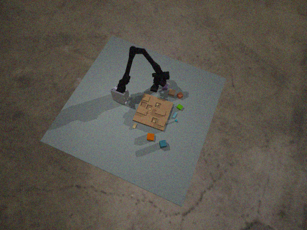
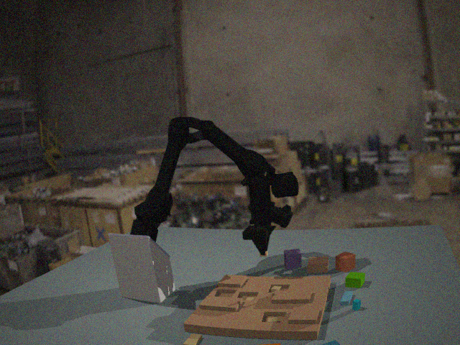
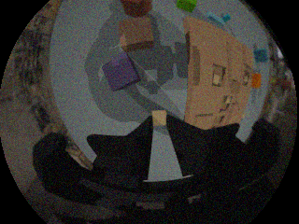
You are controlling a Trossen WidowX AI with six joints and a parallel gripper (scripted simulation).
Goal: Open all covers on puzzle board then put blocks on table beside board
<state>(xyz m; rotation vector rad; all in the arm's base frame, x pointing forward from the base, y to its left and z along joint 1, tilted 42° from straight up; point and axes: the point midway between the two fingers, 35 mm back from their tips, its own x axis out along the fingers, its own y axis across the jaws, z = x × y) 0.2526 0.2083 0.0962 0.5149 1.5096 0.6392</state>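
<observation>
My gripper tip is 70 mm short of the tan puzzle board, 210 mm to the left of it and 40 mm above it. Also, from my gripper tip: purple block: 70 mm ahead, 60 mm to the left, 40 mm below; peach block: 150 mm ahead, 40 mm to the left, 50 mm below; red-orange block: 230 mm ahead, 40 mm to the left, 40 mm below.
</observation>
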